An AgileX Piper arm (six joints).
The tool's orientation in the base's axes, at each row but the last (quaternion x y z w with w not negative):
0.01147 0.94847 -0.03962 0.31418
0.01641 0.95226 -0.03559 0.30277
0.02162 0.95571 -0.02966 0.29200
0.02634 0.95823 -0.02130 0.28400
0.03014 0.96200 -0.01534 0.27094
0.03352 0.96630 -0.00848 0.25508
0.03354 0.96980 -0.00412 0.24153
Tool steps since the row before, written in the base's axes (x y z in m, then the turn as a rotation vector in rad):
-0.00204 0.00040 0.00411 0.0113 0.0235 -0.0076
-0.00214 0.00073 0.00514 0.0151 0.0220 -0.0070
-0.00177 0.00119 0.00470 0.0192 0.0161 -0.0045
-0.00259 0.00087 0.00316 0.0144 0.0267 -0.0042
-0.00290 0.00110 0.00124 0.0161 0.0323 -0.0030
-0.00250 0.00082 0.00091 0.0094 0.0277 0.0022
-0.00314 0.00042 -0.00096 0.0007 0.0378 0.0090
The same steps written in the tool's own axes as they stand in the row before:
-0.00082 0.00002 -0.00453 -0.0046 0.0245 0.0109
-0.00122 0.00032 -0.00547 -0.0081 0.0231 0.0127
-0.00113 0.00088 -0.00496 -0.0130 0.0174 0.0133
0.00048 0.00062 -0.00410 -0.0087 0.0276 0.0099
0.00188 0.00089 -0.00262 -0.0105 0.0333 0.0095
0.00177 0.00065 -0.00205 -0.0076 0.0283 0.0018
0.00324 0.00020 -0.00063 -0.0025 0.0378 -0.0085

